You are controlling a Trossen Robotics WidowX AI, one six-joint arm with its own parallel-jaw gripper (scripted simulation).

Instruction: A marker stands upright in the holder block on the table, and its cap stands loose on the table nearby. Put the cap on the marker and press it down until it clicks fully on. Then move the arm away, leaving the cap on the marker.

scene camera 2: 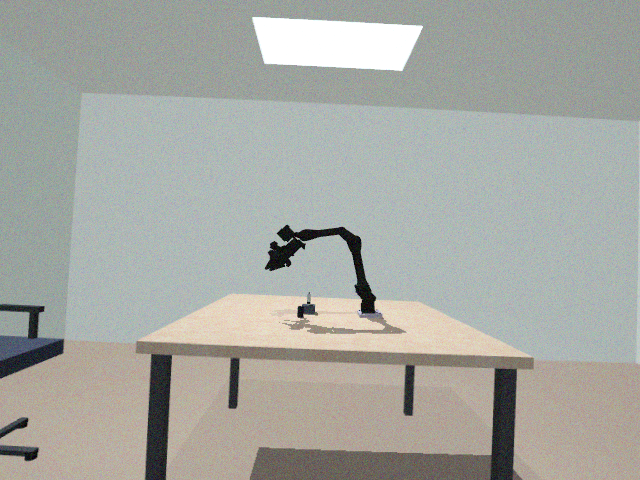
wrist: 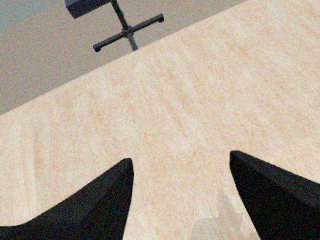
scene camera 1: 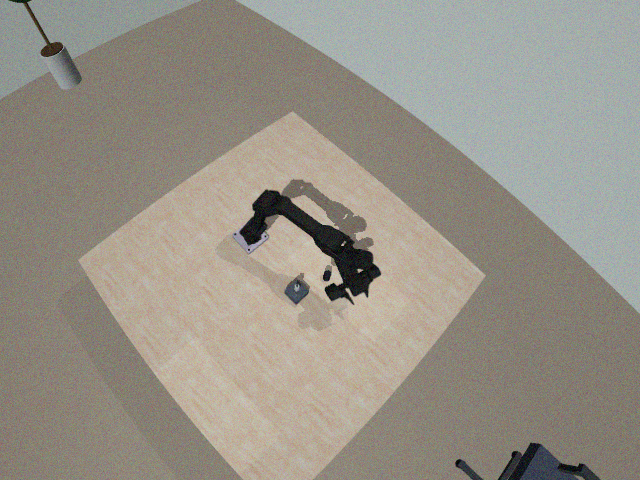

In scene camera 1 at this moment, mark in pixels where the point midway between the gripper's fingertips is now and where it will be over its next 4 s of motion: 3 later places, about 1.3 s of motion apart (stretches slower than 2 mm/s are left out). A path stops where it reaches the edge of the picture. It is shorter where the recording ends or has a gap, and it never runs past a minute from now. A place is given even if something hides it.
The gripper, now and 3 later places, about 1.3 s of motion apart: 360,300; 328,270; 326,276; 322,276
